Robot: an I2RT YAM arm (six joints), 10 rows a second.
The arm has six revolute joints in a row. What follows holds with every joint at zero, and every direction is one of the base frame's. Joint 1 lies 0.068 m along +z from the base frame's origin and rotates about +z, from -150 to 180 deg. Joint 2 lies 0.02 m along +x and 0.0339 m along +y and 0.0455 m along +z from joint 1 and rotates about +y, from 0 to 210 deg. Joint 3 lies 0.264 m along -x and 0.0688 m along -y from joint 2 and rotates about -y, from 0 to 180 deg. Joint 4 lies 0.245 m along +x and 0.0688 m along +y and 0.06 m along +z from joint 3 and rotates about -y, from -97 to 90 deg. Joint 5 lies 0.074 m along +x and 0.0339 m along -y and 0.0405 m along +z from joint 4 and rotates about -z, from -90 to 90 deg. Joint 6 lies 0.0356 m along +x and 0.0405 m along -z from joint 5 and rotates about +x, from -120 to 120 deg. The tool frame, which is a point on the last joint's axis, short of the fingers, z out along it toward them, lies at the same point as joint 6; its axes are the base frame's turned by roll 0, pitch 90 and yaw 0 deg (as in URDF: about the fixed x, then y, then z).
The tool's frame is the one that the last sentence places.
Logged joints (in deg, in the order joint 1, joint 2, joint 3, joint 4, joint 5, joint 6), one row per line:
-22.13 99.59 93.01 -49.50 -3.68 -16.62
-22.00 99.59 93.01 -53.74 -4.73 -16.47
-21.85 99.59 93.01 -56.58 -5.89 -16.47
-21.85 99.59 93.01 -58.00 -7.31 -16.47
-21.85 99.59 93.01 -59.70 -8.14 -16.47
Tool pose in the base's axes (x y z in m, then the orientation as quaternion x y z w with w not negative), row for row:
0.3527 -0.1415 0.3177 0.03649 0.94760 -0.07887 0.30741
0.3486 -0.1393 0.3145 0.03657 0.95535 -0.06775 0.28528
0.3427 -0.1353 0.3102 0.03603 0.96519 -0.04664 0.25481
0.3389 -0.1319 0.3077 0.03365 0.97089 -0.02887 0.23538
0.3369 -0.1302 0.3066 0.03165 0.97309 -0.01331 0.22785
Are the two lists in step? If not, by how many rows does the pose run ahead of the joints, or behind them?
The pose runs 1 row behind the joints: the pose in row i belongs to the joints in row i - 1.
